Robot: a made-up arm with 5 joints.
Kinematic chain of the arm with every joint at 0, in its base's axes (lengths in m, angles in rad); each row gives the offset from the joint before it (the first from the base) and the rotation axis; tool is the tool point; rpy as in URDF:
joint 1: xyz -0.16 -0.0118 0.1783 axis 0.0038 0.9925 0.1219
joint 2: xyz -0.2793 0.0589 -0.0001 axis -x
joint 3: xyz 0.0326 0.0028 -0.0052 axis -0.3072 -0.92 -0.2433
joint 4: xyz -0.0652 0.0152 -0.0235 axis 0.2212 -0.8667 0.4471
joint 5: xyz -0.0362 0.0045 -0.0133 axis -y
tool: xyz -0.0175 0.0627 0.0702 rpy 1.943 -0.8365 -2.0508
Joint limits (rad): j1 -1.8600..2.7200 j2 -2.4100..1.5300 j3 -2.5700..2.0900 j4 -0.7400..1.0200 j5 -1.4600..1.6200
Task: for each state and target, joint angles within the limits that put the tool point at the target. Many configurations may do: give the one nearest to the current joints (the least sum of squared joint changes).
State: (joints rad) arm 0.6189 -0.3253 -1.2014 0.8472 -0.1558
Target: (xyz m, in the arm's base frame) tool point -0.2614 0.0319 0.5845
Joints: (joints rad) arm 1.1623 0.1802 -0.6915 0.8013 0.2831
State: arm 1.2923 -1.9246 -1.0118 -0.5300 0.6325
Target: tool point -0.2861 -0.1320 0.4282
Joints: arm 1.0995 -1.9946 -0.9979 -0.5381 0.5740
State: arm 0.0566 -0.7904 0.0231 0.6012 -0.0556
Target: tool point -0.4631 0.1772 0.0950
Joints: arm -0.2810 -0.7280 0.8628 0.2851 -0.4370
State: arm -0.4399 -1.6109 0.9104 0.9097 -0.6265
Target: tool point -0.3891 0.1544 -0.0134
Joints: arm -0.9938 -1.6931 0.9592 0.6673 -0.9234
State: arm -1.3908 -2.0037 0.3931 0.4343 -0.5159
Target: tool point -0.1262 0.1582 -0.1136
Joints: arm -1.8600 -1.2092 0.6149 0.2788 -0.9193
